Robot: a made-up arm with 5 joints.
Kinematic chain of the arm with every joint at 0, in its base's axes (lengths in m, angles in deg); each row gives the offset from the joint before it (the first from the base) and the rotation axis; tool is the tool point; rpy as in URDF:
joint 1: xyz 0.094 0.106 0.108 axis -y
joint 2: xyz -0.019 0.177 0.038 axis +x
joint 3: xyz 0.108 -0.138 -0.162 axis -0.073 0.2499 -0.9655
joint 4: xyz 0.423 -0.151 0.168 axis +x
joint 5: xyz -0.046 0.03 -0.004 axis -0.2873 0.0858 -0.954
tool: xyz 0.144 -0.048 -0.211 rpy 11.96 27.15 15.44
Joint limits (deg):
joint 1: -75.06..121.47
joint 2: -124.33..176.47
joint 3: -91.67..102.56
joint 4: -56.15..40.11
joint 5: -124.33..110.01
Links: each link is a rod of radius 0.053 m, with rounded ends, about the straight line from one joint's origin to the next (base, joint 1, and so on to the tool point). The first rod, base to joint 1, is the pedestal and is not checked.
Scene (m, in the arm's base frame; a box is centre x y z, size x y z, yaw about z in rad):
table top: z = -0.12
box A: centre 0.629 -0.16 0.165 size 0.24 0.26 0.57 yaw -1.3
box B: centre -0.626 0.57 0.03 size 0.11 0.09 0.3 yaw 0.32
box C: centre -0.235 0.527 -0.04 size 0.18 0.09 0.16 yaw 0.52
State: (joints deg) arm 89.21 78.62 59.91 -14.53 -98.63
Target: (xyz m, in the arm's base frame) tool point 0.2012 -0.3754 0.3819
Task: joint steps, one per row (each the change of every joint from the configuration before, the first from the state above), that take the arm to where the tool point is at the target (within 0.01 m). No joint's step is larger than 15 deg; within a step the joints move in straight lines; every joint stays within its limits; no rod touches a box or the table.
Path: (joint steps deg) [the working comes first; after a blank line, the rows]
Joints at the target: 110.79 -6.21 58.00 -38.07 -51.04
Straight joint move there: touches box A.

1: 8.14 -5.35 -10.82 -3.62 -0.28
2: 8.13 -5.34 -10.81 -3.61 -0.27
3: 8.14 -5.35 -10.82 -3.62 -0.28
4: -0.57 -13.75 6.11 -2.54 9.68
5: -0.57 -13.76 6.11 -2.54 9.69
6: -0.56 -13.76 6.10 -2.53 9.68
7: -0.57 -13.76 6.11 -2.54 9.68
8: -0.56 -13.76 6.11 -2.54 9.69

